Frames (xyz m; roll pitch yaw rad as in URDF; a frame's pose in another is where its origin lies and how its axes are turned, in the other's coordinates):
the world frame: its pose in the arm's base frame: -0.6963 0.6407 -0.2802 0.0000 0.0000 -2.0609
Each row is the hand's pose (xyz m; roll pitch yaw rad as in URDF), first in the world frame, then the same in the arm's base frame.
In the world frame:
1: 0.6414 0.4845 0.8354 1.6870 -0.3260 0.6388
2: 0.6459 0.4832 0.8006 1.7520 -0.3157 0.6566
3: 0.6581 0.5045 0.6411 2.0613 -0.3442 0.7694
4: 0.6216 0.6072 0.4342 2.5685 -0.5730 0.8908
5: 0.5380 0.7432 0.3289 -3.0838 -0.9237 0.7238
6: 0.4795 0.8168 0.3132 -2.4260 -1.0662 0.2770
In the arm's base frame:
1: -0.5708 -0.1533 0.5552 1.6870 -0.3260 -1.4221
2: -0.5740 -0.1566 0.5204 1.7520 -0.3157 -1.4043
3: -0.5610 -0.1774 0.3609 2.0613 -0.3442 -1.2915
4: -0.4532 -0.1935 0.1540 2.5685 -0.5730 -1.1701
5: -0.2938 -0.1838 0.0487 -3.0838 -0.9237 -1.3371
6: -0.2014 -0.1668 0.0330 -2.4260 -1.0662 -1.7839

